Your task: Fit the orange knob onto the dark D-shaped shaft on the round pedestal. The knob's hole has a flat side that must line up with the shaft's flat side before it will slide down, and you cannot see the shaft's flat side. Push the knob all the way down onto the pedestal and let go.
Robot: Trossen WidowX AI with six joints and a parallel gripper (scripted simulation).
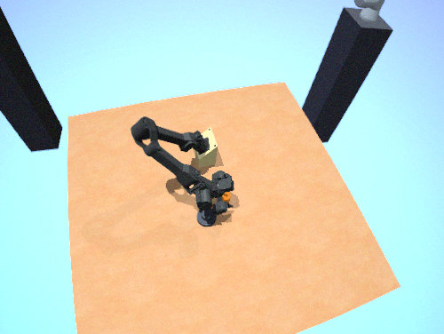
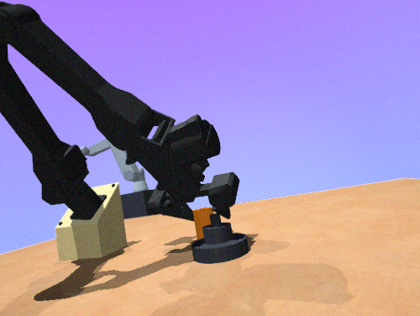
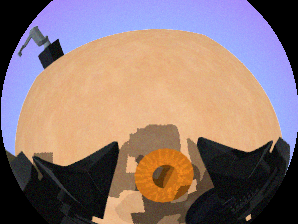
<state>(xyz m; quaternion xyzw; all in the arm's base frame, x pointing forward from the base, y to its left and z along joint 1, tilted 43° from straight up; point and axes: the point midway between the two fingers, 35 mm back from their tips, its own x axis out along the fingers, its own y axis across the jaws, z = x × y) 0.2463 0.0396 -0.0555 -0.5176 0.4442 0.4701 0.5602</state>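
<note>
The orange knob is 30 mm to the right of my gripper tip. Also, from my gripper tip: dark round pedestal 60 mm ahead, 120 mm to the right.
</note>
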